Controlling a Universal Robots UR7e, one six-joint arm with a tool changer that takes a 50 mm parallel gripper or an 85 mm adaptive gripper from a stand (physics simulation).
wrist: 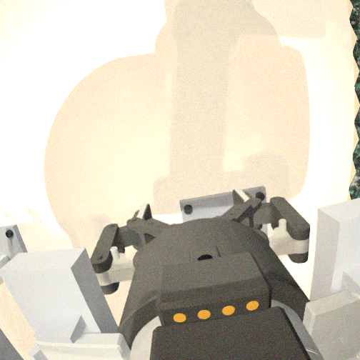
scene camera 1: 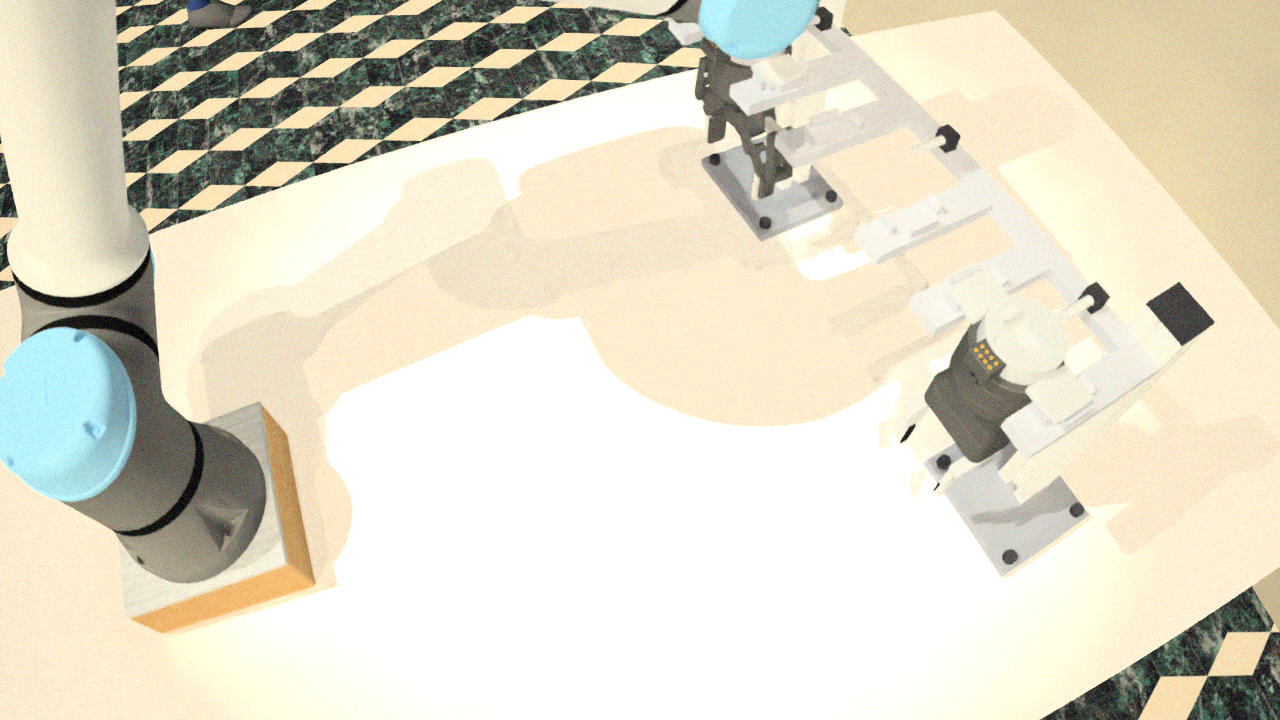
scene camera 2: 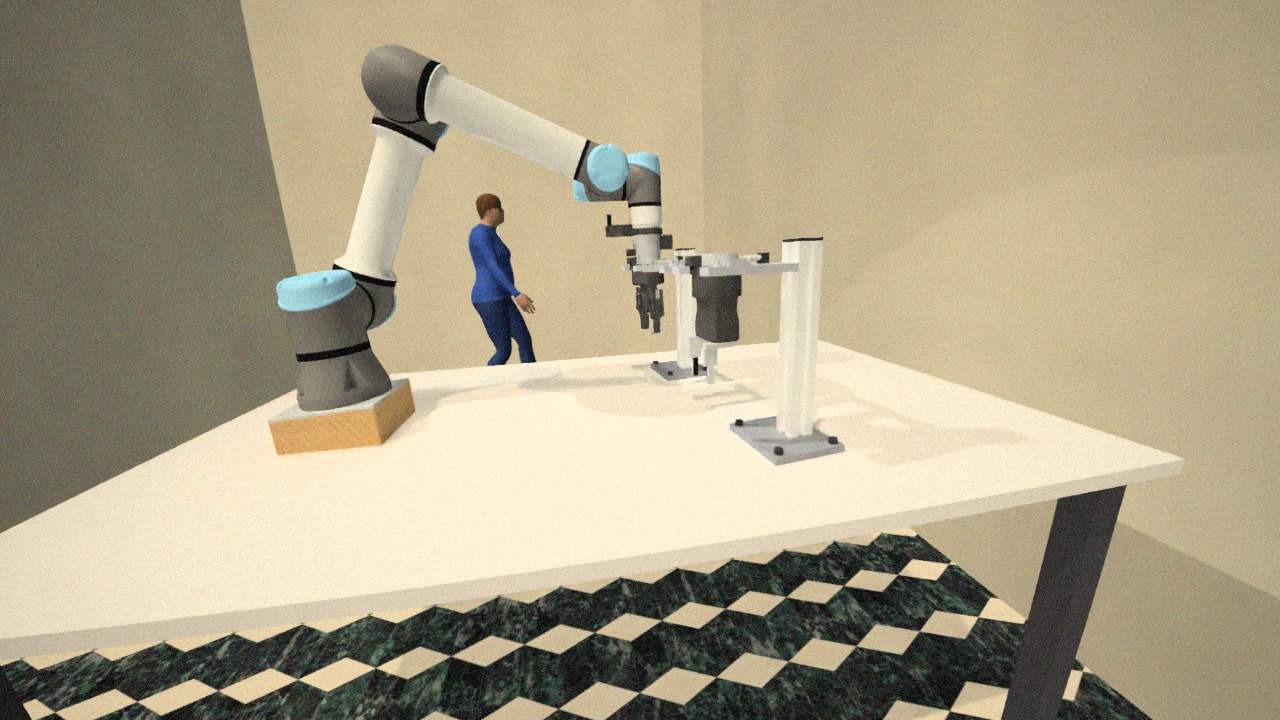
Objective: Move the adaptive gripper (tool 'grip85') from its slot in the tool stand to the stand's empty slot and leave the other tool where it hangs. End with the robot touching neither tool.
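Seen in the pictures: hand, tool point: (scene camera 2: 647, 256); arm's base, link origin: (scene camera 1: 196, 506) (scene camera 2: 347, 396).
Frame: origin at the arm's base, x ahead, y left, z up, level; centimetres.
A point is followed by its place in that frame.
Note:
The adaptive gripper (scene camera 1: 741, 161) (scene camera 2: 650, 324) (wrist: 194, 212) is dark, coupled under the arm's wrist, and open with nothing between its fingers. It hangs upright at the far-end slot of the tool stand (scene camera 2: 801, 331) @(x 77.7, y -23.5, z 11.1 cm), between that slot's two prongs, with its coupling about level with them. A prong (wrist: 45, 285) shows on its left and another prong (wrist: 337, 250) on its right in the wrist view. Whether it rests on them is hidden. The middle slot, with one prong (scene camera 1: 926, 219) @(x 65.6, y -5.9, z 21.1 cm), is empty. The other tool (scene camera 1: 966, 402) @(x 62.7, y -19.3, z 17.0 cm) (scene camera 2: 717, 308) @(x 65.4, y -21.5, z 15.0 cm), dark with pale fingers, hangs in the near-end slot.
The stand's rear rail (scene camera 1: 1038, 237) @(x 73.9, y -10.2, z 21.1 cm) joins the prongs, with posts on base plates (scene camera 1: 1029, 523) @(x 76.5, y -25.9, z -5.9 cm) (scene camera 2: 778, 440) @(x 74.5, y -24.0, z -5.9 cm) bolted to the table. The robot base stands on a wooden block (scene camera 1: 290, 510) @(x 8.2, y -1.4, z -3.7 cm) (scene camera 2: 335, 429) @(x 1.6, y -8.4, z -3.4 cm). A person in blue (scene camera 2: 492, 264) stands behind the table.

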